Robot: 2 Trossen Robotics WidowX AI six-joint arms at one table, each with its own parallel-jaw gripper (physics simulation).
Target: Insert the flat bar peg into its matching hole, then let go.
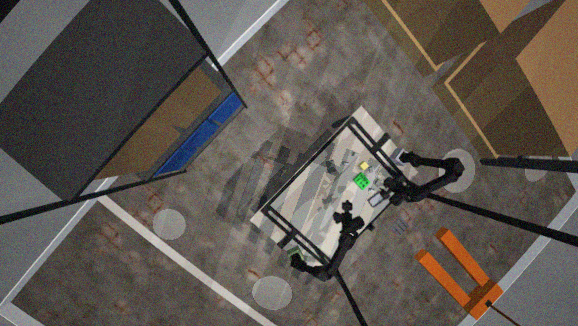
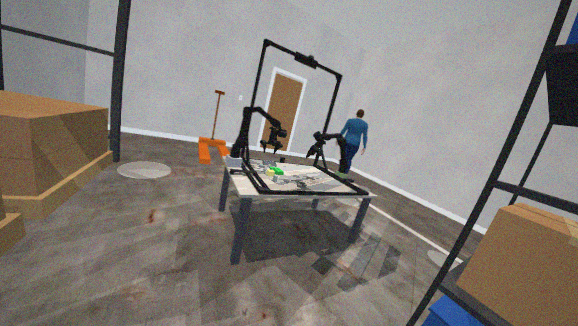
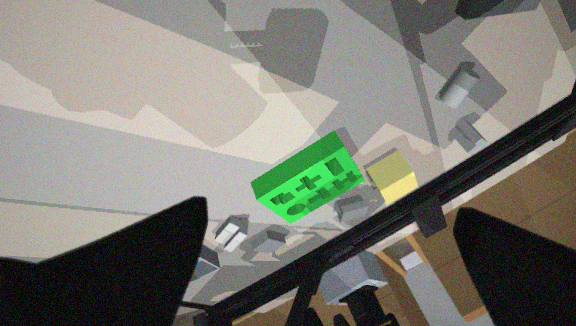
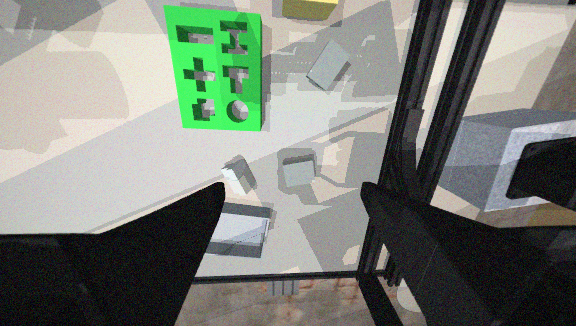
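A green block (image 1: pixel 361 180) (image 2: pixel 277 170) (image 3: pixel 293 171) (image 4: pixel 254 65) with several shaped holes lies on the table (image 1: pixel 317 191) (image 2: pixel 245 189). Its bar-shaped slot (image 4: pixel 194 35) is at one corner. Several grey pegs lie around it. A flat rectangular grey peg (image 4: pixel 328 64) (image 3: pixel 351 207) lies just beside the block, a grey cube (image 4: pixel 298 171) and a small notched piece (image 4: pixel 236 173) nearer my right gripper. My right gripper (image 1: pixel 386 191) (image 2: pixel 269 147) (image 4: pixel 294 188) is open and empty above these pegs. My left gripper (image 1: pixel 346 205) (image 2: pixel 317 149) is open and empty, hanging above the table away from the block.
A yellow cube (image 1: pixel 364 165) (image 2: pixel 270 173) (image 3: pixel 391 176) sits next to the green block. A larger pale grey slab (image 1: pixel 375 198) (image 4: pixel 238 231) lies near the table edge under my right gripper. A black frame (image 1: pixel 310 162) (image 2: pixel 333 97) (image 4: pixel 403 113) rims the table. A person (image 2: pixel 354 136) walks behind.
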